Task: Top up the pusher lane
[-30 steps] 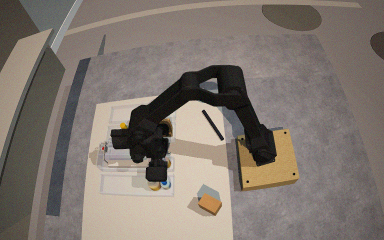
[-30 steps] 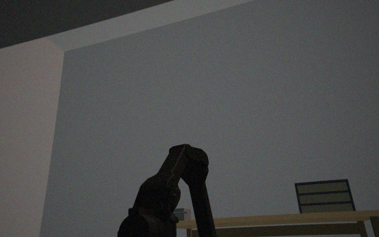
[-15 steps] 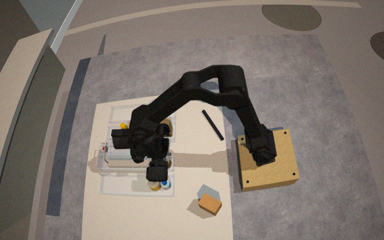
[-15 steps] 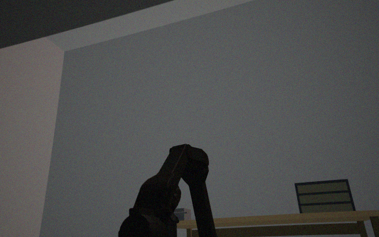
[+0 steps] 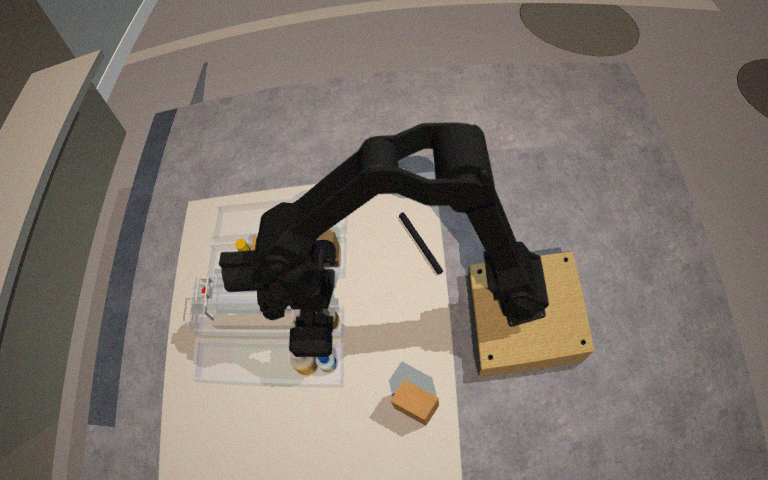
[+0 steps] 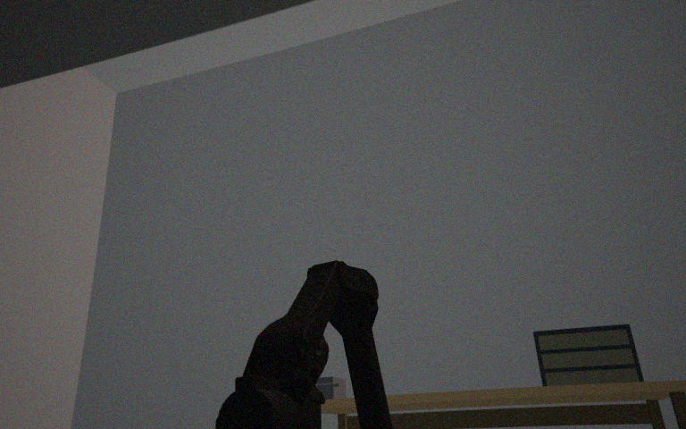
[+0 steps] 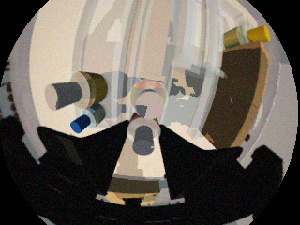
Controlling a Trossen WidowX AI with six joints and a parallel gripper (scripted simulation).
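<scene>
My gripper tip is 140 mm short of the clear lane, 50 mm to the left of it and 20 mm above it. The rest, counted from my gripper tip: black rod (180 mm behind, 120 mm to the right, 30 mm below).
</scene>
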